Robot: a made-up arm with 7 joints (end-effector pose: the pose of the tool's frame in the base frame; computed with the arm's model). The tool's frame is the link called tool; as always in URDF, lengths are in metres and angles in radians.
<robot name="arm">
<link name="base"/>
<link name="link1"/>
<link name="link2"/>
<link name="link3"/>
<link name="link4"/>
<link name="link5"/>
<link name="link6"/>
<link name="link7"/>
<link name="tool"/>
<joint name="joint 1" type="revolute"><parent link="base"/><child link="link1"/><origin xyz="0 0 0" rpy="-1.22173 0 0"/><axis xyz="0 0 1"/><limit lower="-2.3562" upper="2.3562" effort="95" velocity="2.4"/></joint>
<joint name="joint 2" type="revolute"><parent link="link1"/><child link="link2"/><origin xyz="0 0 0" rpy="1.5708 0 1.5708"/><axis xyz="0 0 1"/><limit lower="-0.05" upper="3.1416" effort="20" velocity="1.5"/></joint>
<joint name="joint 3" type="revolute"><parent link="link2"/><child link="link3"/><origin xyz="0 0 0" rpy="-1.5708 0 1.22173"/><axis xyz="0 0 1"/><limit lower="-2.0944" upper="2.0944" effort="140" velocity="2.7"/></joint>
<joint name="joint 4" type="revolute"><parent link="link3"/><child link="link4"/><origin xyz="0 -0.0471 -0.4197" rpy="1.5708 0 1.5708"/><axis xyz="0 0 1"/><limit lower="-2.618" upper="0.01" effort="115" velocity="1"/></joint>
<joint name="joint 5" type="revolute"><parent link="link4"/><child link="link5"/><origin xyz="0.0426 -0.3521 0" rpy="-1.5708 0 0"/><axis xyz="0 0 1"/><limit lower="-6.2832" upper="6.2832" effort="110" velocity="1.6"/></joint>
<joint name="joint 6" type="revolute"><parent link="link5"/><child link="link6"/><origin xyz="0 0 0" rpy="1.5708 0 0"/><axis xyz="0 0 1"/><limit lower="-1.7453" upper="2.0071" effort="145" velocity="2.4"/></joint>
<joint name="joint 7" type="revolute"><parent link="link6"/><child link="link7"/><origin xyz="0 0 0" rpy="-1.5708 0 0"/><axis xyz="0 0 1"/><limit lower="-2.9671" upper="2.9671" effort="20" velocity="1.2"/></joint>
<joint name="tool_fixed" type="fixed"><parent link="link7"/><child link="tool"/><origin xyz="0 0 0" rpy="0 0 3.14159"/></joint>
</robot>
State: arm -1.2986 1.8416 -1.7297 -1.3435 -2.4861 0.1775 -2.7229
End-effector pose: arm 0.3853 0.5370 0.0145 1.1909 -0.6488 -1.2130
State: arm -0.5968 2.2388 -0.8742 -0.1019 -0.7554 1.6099 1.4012
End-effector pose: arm -0.0983 0.6347 0.4343 -2.5141 -0.5729 -0.0907
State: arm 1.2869 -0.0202 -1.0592 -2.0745 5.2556 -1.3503 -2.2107
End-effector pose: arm -0.0918 -0.3100 -0.3454 2.7370 0.5142 -1.5456
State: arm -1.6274 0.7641 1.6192 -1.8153 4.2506 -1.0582 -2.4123
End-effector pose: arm 0.1840 0.4882 0.1682 3.0926 0.3724 1.5768
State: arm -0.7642 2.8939 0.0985 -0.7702 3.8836 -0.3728 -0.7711
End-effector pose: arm -0.2238 0.1422 0.7008 -2.8444 0.2089 2.7366
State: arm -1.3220 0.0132 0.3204 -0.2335 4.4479 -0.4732 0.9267
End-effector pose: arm 0.7356 -0.1800 -0.1736 1.3066 -0.7678 -2.0894
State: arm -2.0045 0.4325 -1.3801 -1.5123 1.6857 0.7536 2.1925
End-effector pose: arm 0.4344 -0.4235 0.1480 -0.7527 0.0894 0.4739
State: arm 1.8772 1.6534 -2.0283 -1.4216 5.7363 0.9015 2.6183
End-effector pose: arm -0.3982 0.2750 0.4259 2.2070 1.0444 1.6044
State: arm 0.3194 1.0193 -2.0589 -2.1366 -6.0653 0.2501 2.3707
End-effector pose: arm -0.2924 0.0318 -0.3457 0.5407 1.1261 1.5280
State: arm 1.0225 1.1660 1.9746 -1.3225 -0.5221 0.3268 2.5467
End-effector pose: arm -0.1810 0.5769 0.2775 -2.4527 -0.1097 -2.8572
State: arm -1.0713 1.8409 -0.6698 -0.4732 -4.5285 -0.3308 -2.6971
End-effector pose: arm 0.2080 0.6841 0.2895 2.4354 0.4625 0.0845
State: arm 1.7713 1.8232 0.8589 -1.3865 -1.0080 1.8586 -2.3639
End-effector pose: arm 0.1847 0.6193 -0.0880 -2.9117 -0.3537 2.9798
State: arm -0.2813 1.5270 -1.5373 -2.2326 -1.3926 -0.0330 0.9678
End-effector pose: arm 0.1265 0.2146 -0.3425 0.5921 -0.4661 -2.3580
